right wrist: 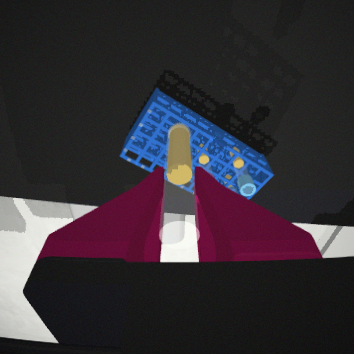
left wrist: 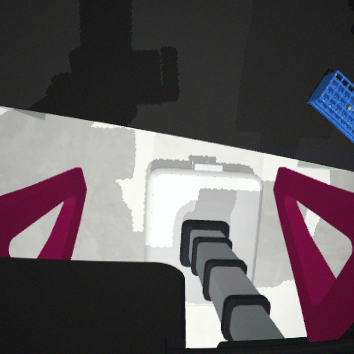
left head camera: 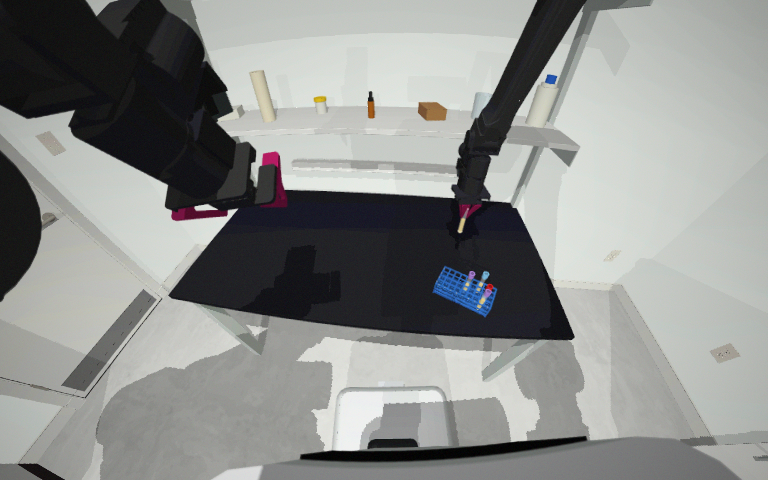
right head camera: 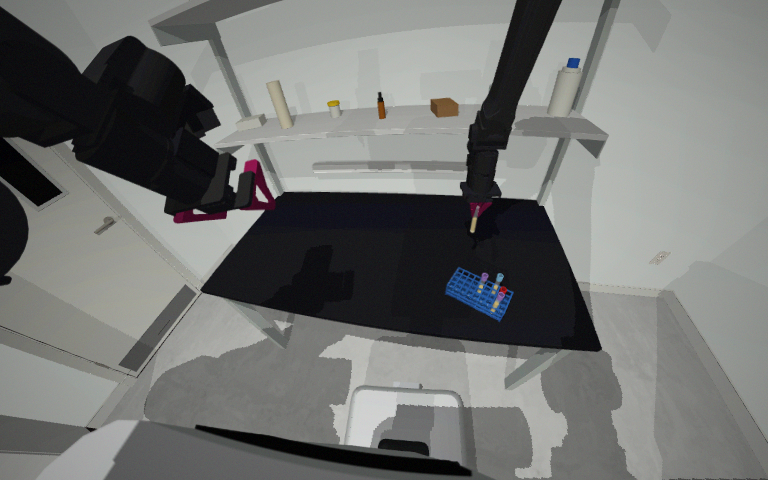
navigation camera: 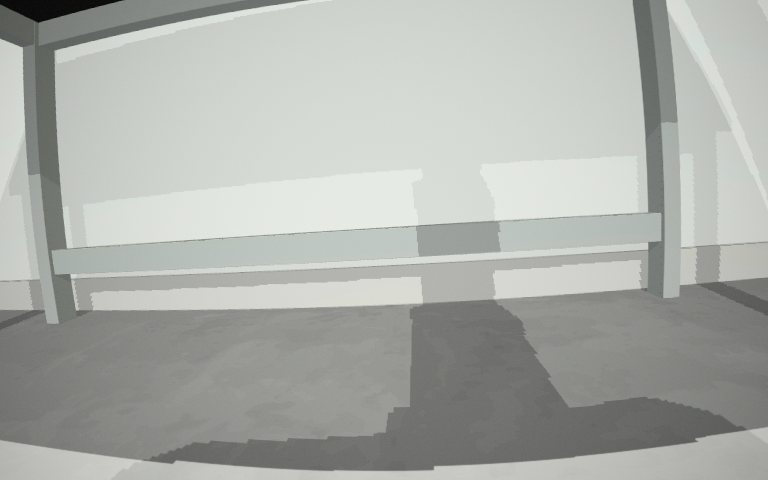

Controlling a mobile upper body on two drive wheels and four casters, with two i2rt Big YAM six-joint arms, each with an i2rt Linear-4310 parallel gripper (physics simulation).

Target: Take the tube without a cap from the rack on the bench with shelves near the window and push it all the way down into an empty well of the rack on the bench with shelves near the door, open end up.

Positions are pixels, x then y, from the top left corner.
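Labels:
Left gripper: visible in the left wrist view (179, 177), the left head camera view, the right head camera view; out of frame in the right wrist view, out of frame in the navigation camera view. Same spot on the left gripper: (left head camera: 269, 185) and (right head camera: 246, 190). Right gripper: visible in the right wrist view (178, 177), the left head camera view, the right head camera view; out of frame in the left wrist view, out of frame in the navigation camera view. Same spot on the right gripper: (right head camera: 473, 200) and (left head camera: 465, 202).

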